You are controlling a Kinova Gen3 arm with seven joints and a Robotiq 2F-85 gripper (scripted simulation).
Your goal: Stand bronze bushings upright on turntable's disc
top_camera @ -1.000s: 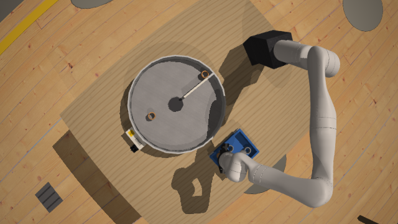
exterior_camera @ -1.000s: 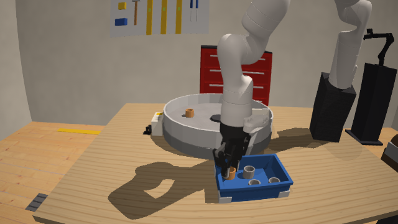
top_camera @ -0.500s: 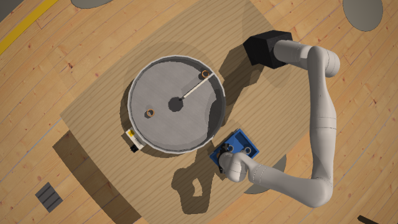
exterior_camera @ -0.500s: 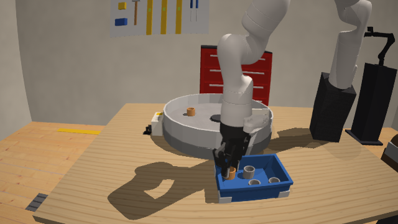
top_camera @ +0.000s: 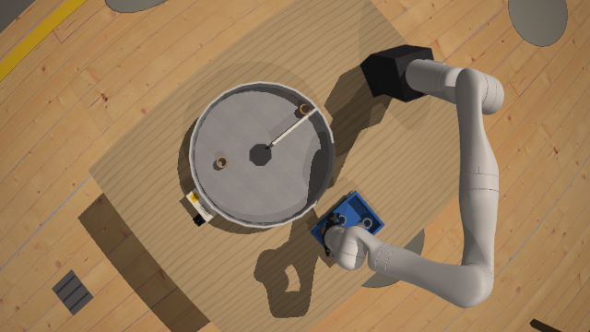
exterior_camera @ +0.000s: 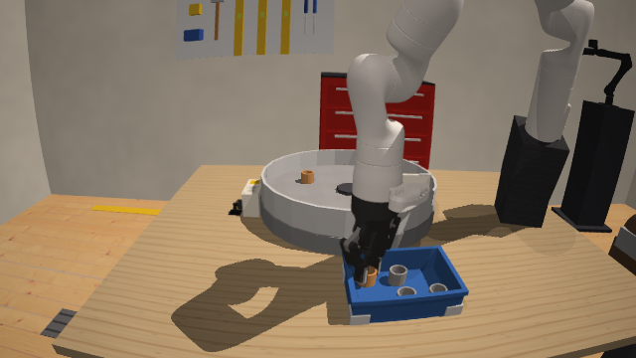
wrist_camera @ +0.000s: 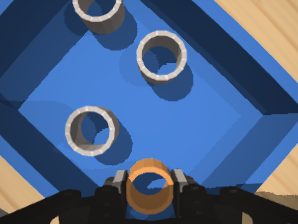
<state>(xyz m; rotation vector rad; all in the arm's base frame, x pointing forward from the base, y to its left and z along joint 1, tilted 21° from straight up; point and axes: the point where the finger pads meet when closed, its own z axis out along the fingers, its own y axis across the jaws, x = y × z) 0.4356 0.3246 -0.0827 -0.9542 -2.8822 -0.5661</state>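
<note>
My gripper is now 6 cm past the blue crate, 2 cm to the right of it and 1 cm above it. The rest, counted from my hand: grey turntable disc 30 cm to the right, 5 cm ahead, 2 cm above.
</note>
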